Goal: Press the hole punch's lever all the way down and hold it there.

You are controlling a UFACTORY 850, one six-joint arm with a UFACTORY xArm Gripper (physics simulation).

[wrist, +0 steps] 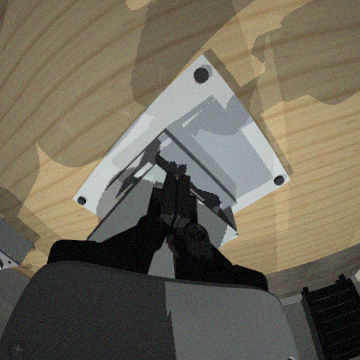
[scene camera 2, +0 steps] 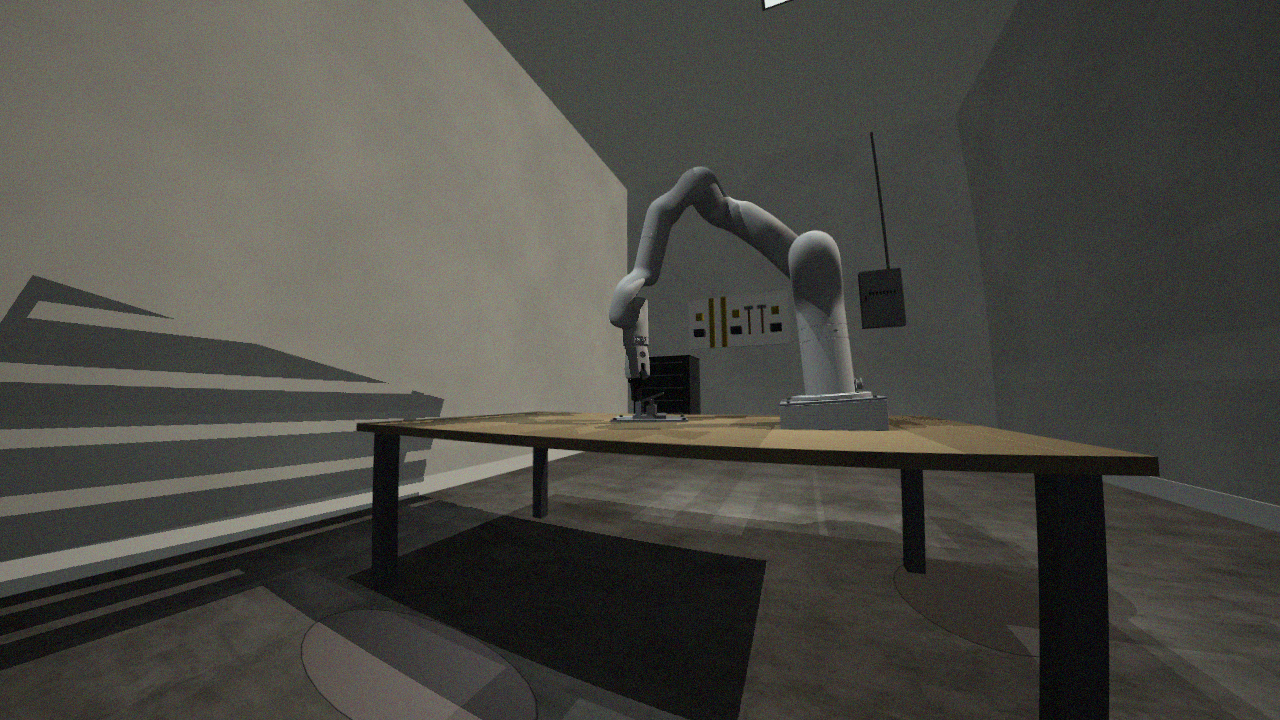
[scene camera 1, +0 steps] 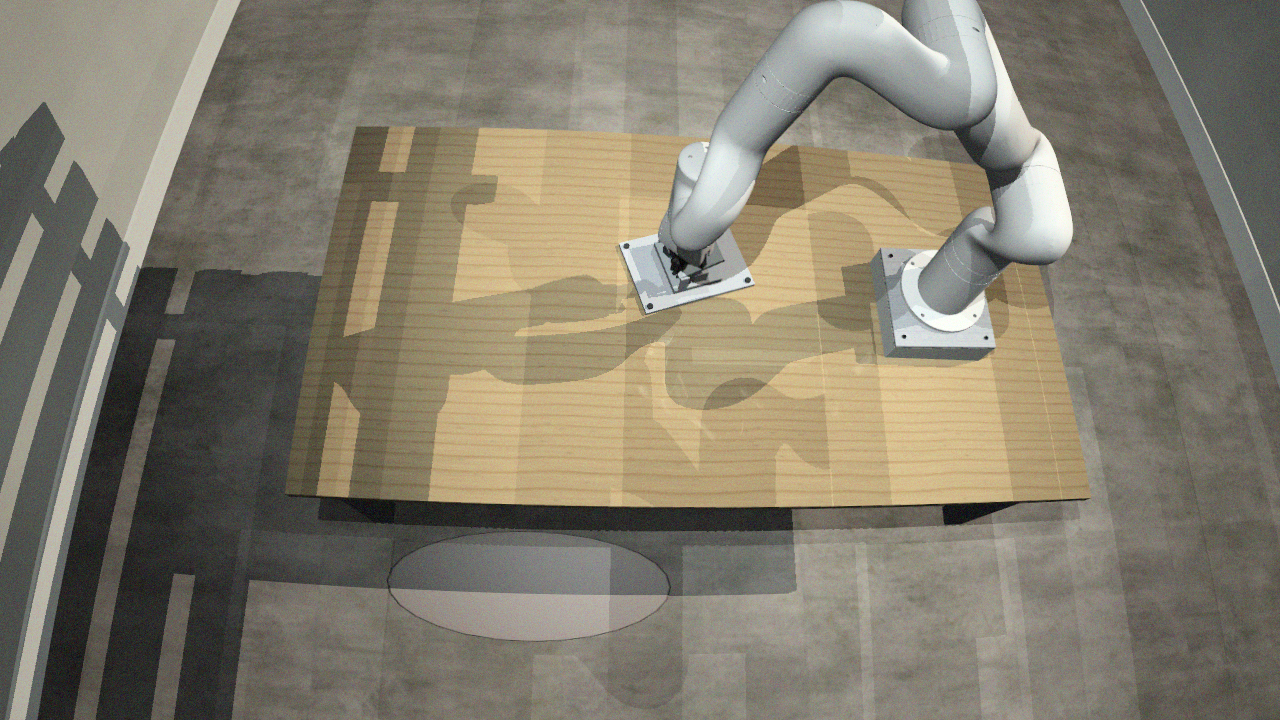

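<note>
The hole punch has a light grey base plate (scene camera 1: 637,270) (scene camera 2: 673,418) (wrist: 145,120) with dark round spots at its corners, lying on the wooden table. Its grey lever (scene camera 2: 656,395) (wrist: 125,210) looks slanted in the second scene view, with its right end higher. My gripper (scene camera 1: 682,268) (scene camera 2: 637,407) (wrist: 172,188) is shut with nothing between its fingers. It points down over the punch, and the black fingertips are at or very near the lever. The fingers hide part of the lever, and the exact contact and the gap under the lever are too small to tell.
The wooden table (scene camera 1: 572,447) (scene camera 2: 760,437) carries the arm's square base (scene camera 1: 939,344) (scene camera 2: 832,414) to the right of the punch. A dark drawer cabinet (scene camera 2: 677,380) (wrist: 335,320) stands behind the table. A tool board (scene camera 2: 738,322) hangs on the back wall.
</note>
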